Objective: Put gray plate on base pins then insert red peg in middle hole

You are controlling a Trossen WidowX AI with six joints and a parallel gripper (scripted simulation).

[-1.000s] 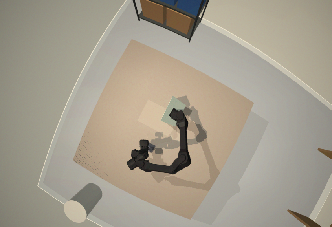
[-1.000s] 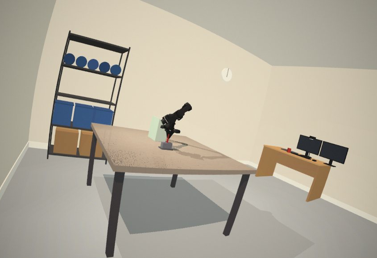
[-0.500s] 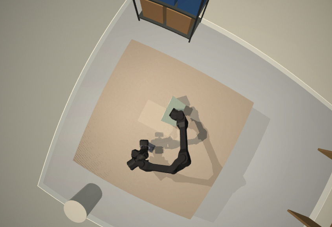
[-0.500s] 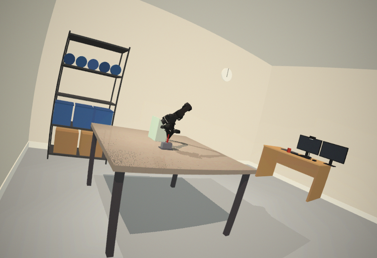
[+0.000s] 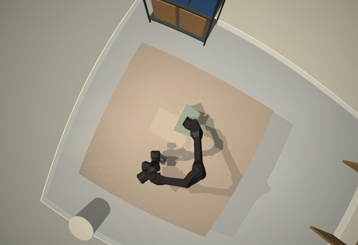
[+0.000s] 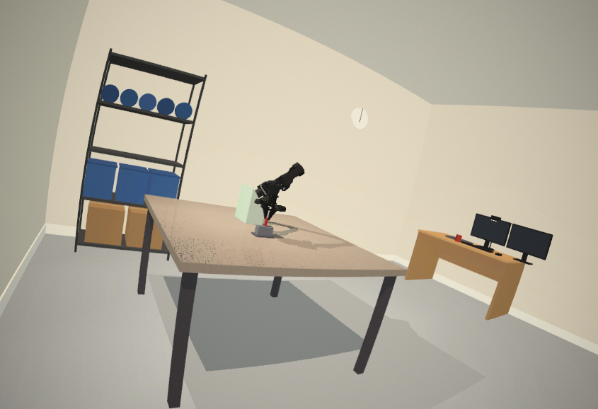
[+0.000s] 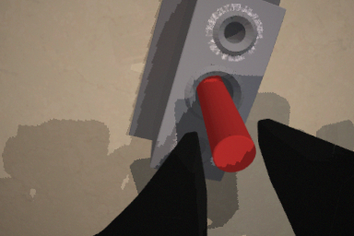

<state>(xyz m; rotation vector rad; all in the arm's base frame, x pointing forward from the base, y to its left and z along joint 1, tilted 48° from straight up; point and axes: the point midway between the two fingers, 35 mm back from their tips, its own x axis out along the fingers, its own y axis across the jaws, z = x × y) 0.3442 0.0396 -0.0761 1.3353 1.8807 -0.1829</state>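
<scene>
Now: the red peg 30 mm below my gripper tip. Also, from my gripper tip: gray plate: 50 mm below; then gray base: 90 mm below.
</scene>
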